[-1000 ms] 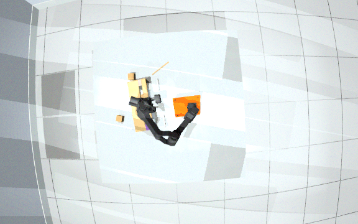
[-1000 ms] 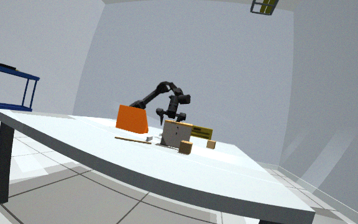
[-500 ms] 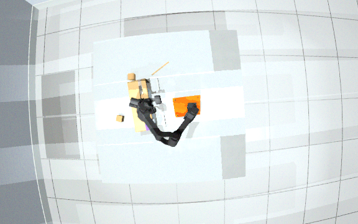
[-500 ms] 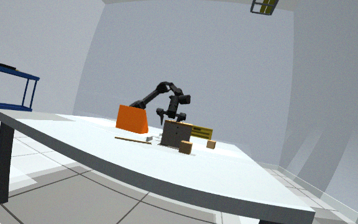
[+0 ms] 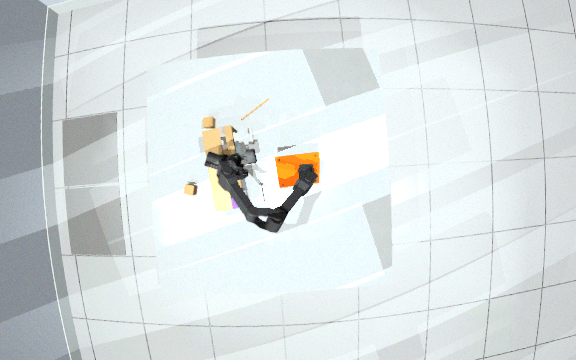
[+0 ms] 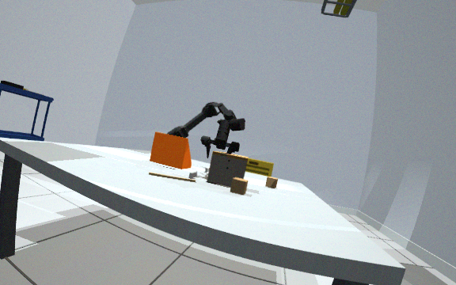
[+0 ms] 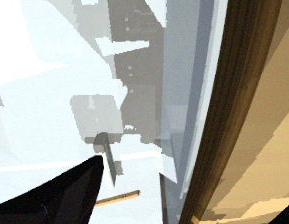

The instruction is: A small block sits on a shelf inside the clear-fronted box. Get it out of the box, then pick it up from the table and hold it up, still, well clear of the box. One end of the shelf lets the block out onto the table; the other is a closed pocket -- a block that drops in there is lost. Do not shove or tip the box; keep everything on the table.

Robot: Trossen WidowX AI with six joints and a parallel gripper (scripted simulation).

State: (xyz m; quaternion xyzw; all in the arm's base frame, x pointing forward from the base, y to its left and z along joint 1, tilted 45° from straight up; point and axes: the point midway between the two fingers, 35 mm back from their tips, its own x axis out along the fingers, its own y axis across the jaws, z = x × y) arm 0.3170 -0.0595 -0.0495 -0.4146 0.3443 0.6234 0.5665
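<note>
Right now my gripper tip is 6 cm short of the cube and 1 cm to the left of it. The rest, counted from my gripper tip: thin stick (24 cm to the right, 8 cm below, 8 cm behind); then long tan-topped box (5 cm to the left, 3 cm below, 3 cm ahead).
</note>
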